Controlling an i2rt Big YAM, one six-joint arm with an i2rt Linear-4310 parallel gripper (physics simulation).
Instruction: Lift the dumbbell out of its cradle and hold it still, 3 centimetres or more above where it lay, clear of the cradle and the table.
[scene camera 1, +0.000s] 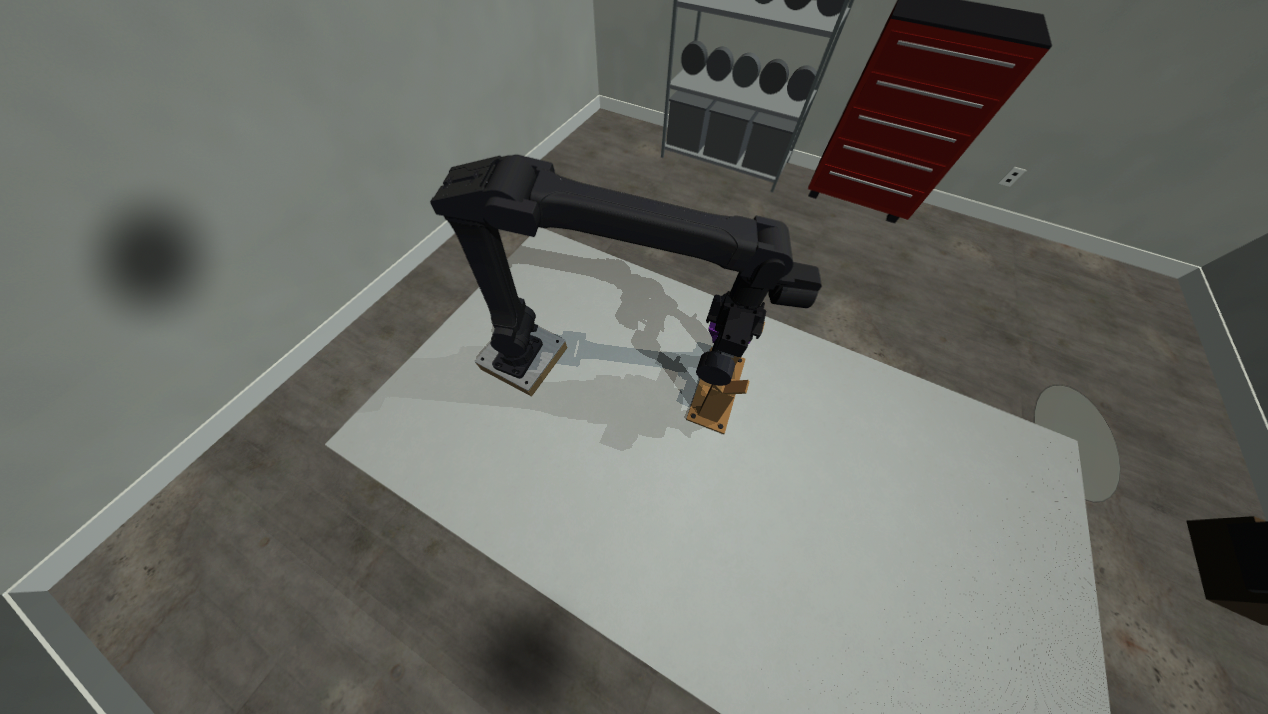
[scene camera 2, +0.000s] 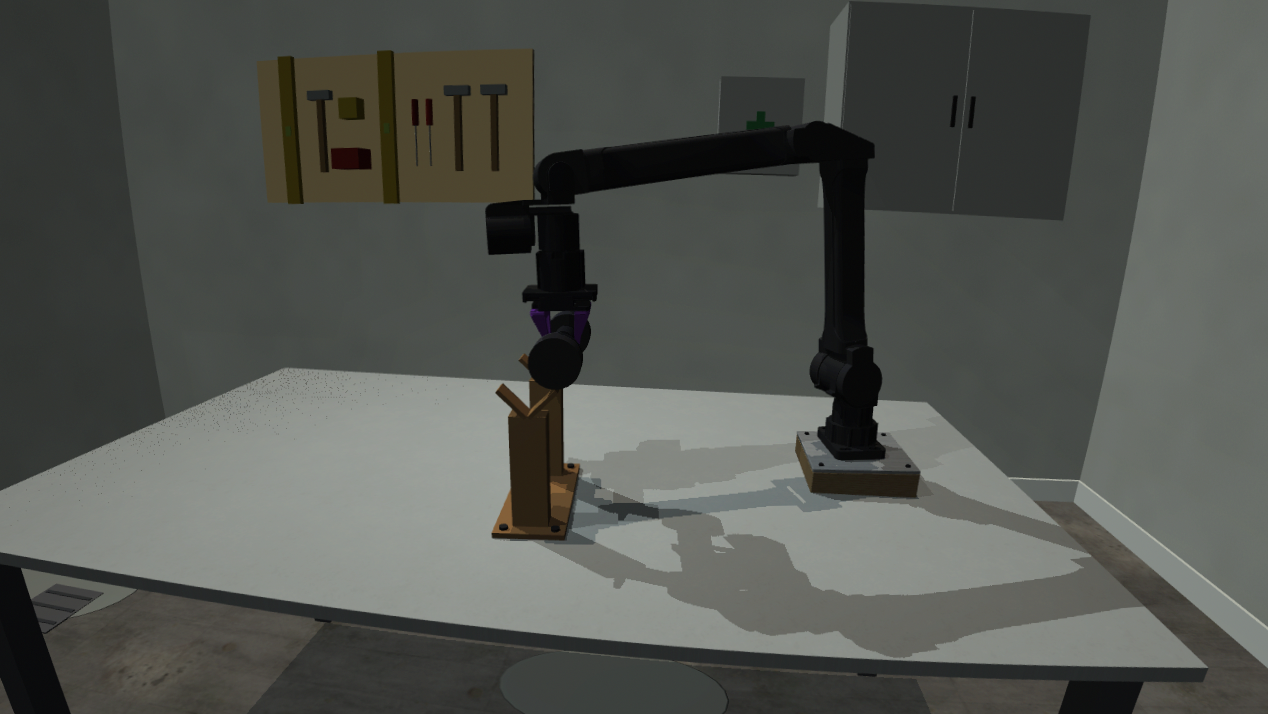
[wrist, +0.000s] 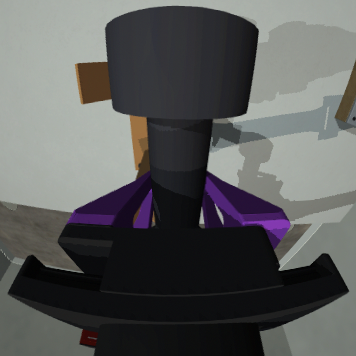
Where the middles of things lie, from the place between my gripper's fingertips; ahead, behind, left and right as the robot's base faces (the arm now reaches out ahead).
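A black dumbbell (scene camera 2: 555, 361) is 20 mm above my hand and 10 mm to the left of it. As for the orange-brown cradle (scene camera 2: 538, 506), I find it 40 mm ahead of my hand, 10 mm to the left of it and 120 mm below it.
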